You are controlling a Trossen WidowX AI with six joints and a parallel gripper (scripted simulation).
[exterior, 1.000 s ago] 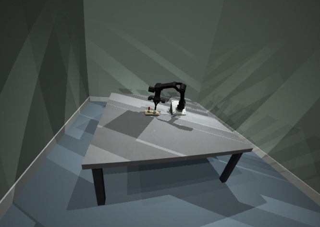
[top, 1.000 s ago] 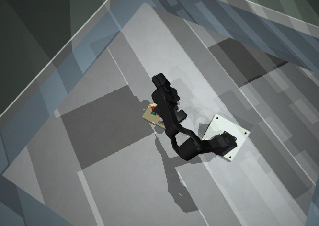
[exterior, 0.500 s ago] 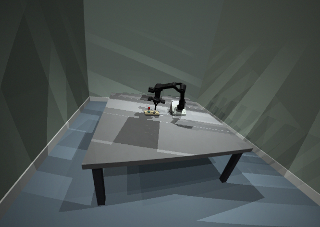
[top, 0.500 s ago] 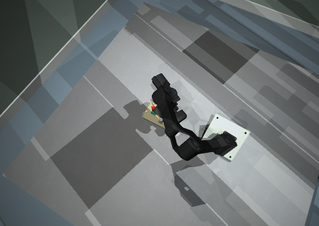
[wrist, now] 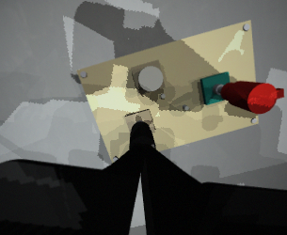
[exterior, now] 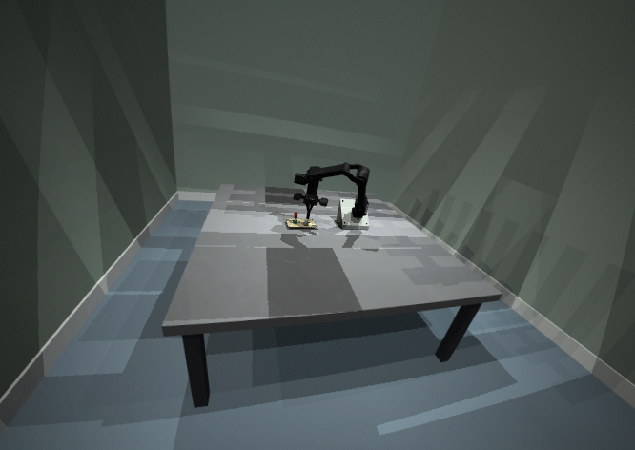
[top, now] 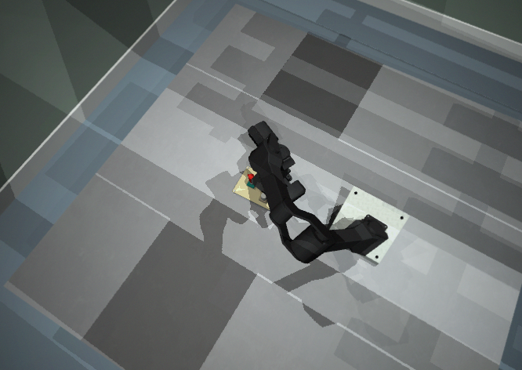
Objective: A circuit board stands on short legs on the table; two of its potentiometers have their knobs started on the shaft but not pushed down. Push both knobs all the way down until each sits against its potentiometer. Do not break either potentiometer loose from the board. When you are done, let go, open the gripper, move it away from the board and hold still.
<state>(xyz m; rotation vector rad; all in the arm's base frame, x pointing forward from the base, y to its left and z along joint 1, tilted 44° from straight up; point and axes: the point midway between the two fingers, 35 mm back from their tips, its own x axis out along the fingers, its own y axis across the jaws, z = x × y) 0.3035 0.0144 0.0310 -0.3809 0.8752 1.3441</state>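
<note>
Right now my gripper tip is 10 mm above the black knob. From my gripper tip the other things lie so: red knob (80 mm ahead, 20 mm to the left).
</note>
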